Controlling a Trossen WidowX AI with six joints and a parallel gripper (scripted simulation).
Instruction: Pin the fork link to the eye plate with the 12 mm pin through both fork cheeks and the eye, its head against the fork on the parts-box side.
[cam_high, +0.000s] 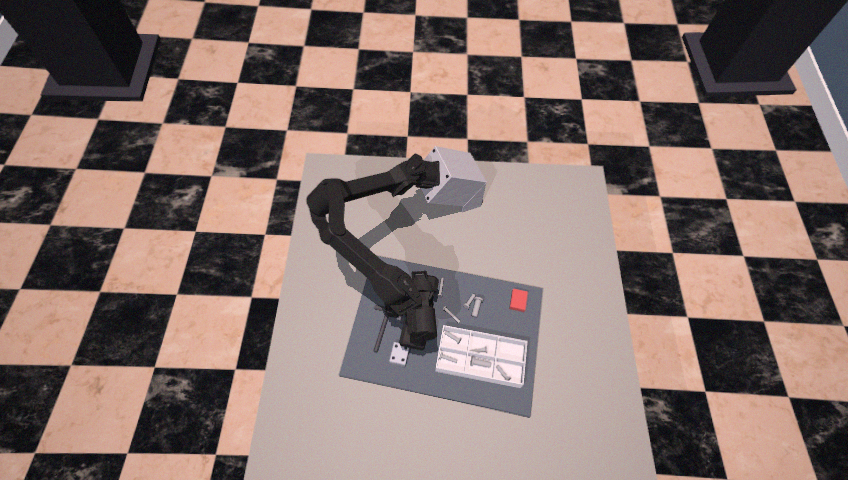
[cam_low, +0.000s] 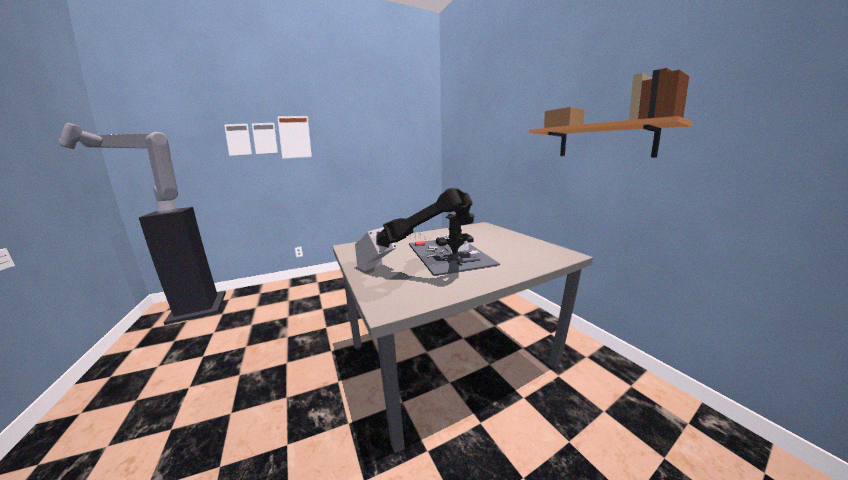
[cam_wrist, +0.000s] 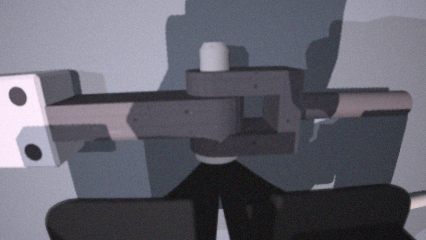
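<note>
My hand is 3 cm to the left of the eye plate, 3 cm above it and 1 cm short of it. Round my hand: dark fork link (3 cm below, 3 cm behind, 2 cm to the right); pin (9 cm to the left, 3 cm below, 2 cm behind); dark mat (7 cm to the left, 4 cm below, 2 cm ahead).
</note>
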